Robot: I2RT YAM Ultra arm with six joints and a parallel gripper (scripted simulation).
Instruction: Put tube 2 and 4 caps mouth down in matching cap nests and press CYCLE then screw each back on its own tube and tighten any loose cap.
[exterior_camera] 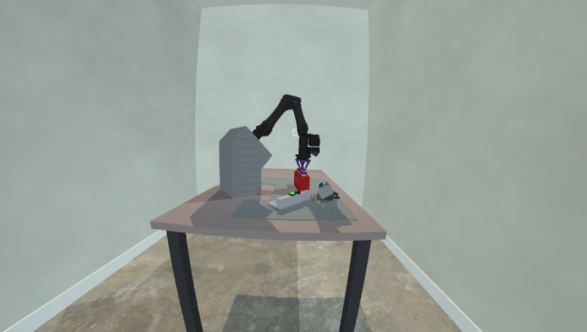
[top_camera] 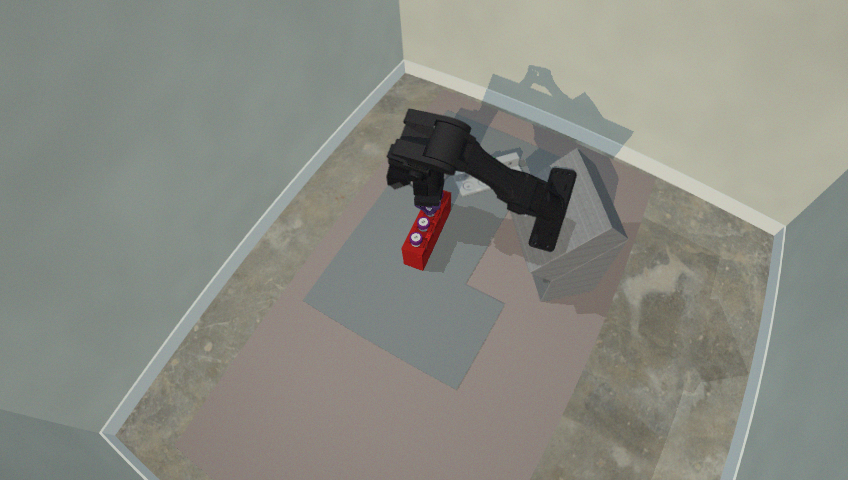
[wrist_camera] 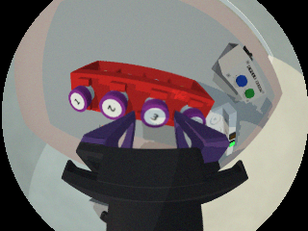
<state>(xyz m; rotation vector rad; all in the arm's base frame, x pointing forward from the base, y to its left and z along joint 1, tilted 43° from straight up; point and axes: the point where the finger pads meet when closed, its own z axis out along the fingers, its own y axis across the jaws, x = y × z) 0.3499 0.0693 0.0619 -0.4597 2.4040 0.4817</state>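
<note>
The green ready key is 160 mm to the right of my hand, 120 mm ahead of it and 60 mm below it. Round my hand: blue cycle key (120 mm to the right, 120 mm ahead, 60 mm below); then key desk (140 mm to the right, 140 mm ahead, 70 mm below).
</note>
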